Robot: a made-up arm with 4 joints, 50 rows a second.
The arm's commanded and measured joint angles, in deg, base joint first. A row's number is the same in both.
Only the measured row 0 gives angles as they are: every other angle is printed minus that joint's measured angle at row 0.
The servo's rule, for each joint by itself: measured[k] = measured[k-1] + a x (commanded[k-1-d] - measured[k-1]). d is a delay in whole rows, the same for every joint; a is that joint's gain. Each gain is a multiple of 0.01, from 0.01 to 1. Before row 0 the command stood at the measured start. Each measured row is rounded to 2 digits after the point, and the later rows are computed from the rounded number. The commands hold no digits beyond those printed.
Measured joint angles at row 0:
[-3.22 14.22 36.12 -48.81]
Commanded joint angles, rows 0 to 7:
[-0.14 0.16 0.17 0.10]
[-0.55 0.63 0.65 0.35]
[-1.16 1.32 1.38 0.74]
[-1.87 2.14 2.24 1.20]
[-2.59 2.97 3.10 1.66]
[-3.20 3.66 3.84 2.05]
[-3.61 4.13 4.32 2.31]
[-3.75 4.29 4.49 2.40]
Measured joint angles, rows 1 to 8:
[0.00 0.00 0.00 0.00]
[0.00 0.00 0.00 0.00]
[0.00 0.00 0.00 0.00]
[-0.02 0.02 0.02 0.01]
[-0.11 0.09 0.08 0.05]
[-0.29 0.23 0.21 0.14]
[-0.56 0.44 0.41 0.28]
[-0.91 0.72 0.68 0.46]
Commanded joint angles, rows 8 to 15:
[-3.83 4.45 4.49 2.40]
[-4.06 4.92 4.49 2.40]
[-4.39 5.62 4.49 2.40]
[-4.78 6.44 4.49 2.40]
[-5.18 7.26 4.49 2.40]
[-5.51 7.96 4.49 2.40]
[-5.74 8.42 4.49 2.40]
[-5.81 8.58 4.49 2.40]
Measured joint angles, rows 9 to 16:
[-1.30 1.04 1.00 0.67]
[-1.69 1.38 1.33 0.88]
[-2.04 1.70 1.65 1.08]
[-2.34 2.00 1.93 1.25]
[-2.63 2.32 2.19 1.40]
[-2.93 2.68 2.42 1.53]
[-3.24 3.09 2.63 1.64]
[-3.57 3.55 2.82 1.74]

